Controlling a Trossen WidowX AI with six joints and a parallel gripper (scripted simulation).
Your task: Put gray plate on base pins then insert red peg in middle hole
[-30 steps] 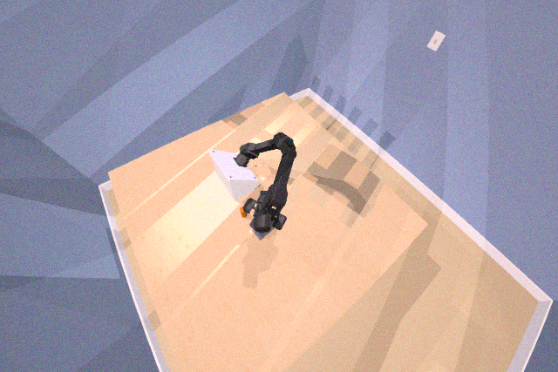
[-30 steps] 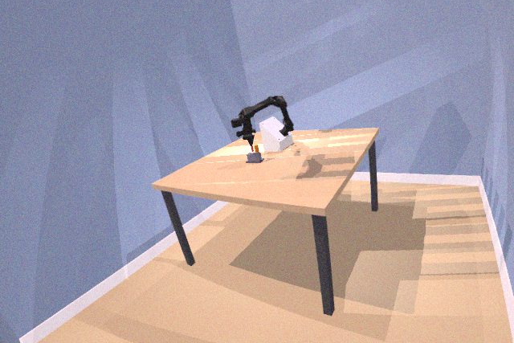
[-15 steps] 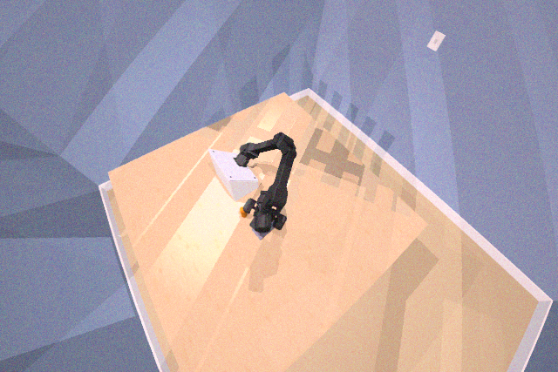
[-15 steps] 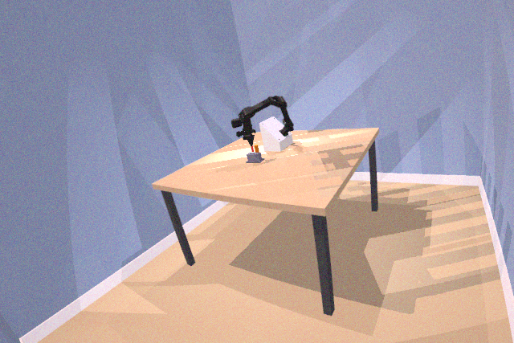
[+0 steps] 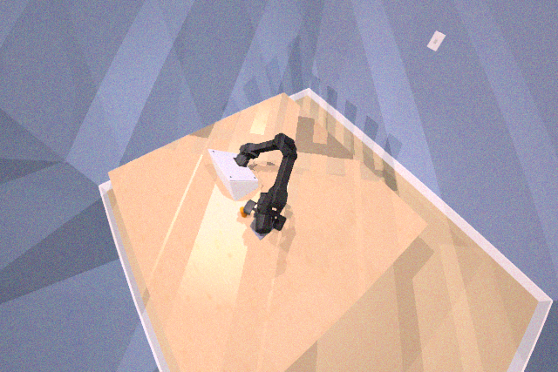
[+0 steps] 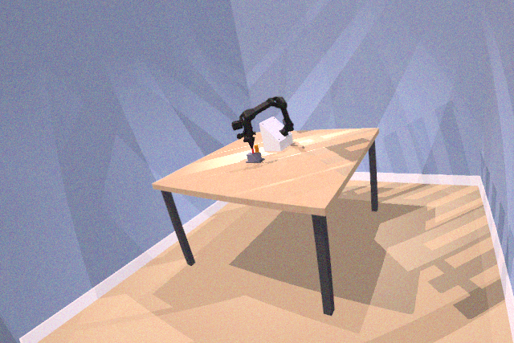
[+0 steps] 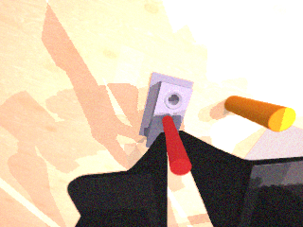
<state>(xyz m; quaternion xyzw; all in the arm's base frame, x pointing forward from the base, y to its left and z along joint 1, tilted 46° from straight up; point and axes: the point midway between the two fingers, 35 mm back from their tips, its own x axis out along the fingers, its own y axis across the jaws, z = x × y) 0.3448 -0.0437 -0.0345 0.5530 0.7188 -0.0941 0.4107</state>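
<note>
Now: the red peg right at my gripper tip. Also, from my gripper tip: gray plate 5 cm below; orange cylinder 11 cm behind, 6 cm to the right, 6 cm below; gray base 9 cm below.
</note>
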